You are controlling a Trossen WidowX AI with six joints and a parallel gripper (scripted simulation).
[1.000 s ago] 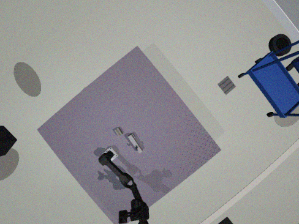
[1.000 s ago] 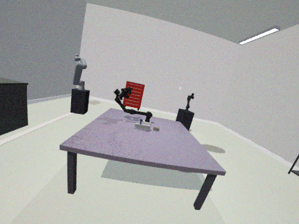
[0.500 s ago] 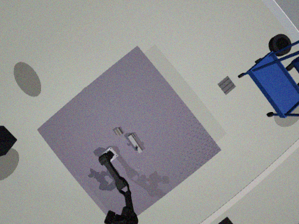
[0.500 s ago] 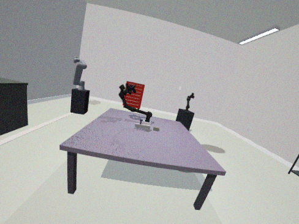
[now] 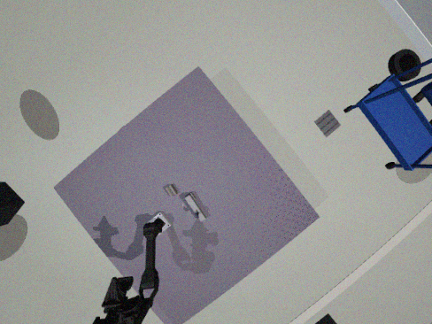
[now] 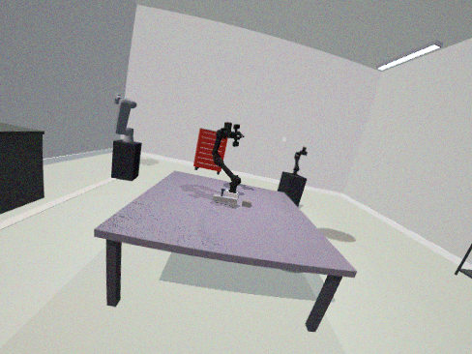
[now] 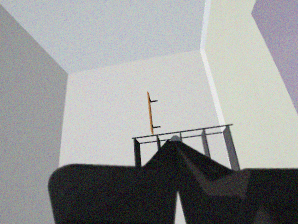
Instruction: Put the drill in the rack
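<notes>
My gripper tip is 20 cm short of the dark blue key, 12 cm to the left of it and 44 cm above it. Round my gripper tip: drill (22 cm ahead, 7 cm to the right, 48 cm below); grey rack (18 cm ahead, 9 cm to the left, 51 cm below).
</notes>
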